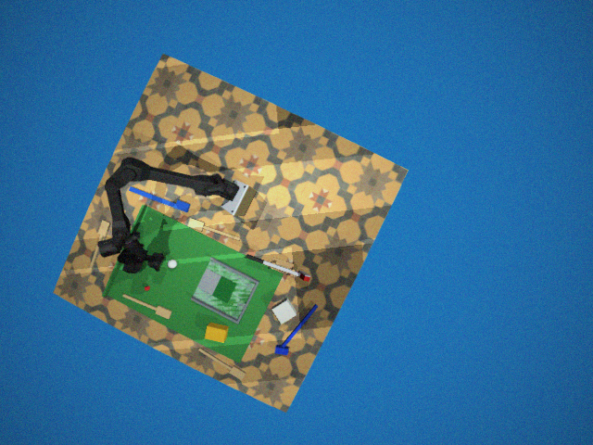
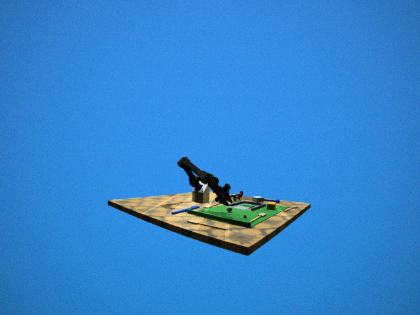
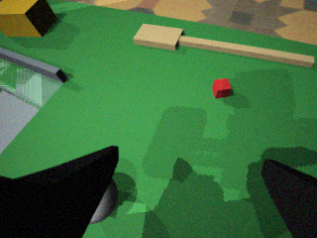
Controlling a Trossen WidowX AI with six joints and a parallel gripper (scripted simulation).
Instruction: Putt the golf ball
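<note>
Now: the white golf ball 60 mm behind my gripper tip, 60 mm to the left of it and 50 mm below it. The rest, counted from my gripper tip: yellow block (110 mm ahead, 400 mm to the left, 50 mm below); then small red marker (110 mm ahead, 10 mm to the left, 60 mm below); then green mat (10 mm behind, 180 mm to the left, 70 mm below).
</note>
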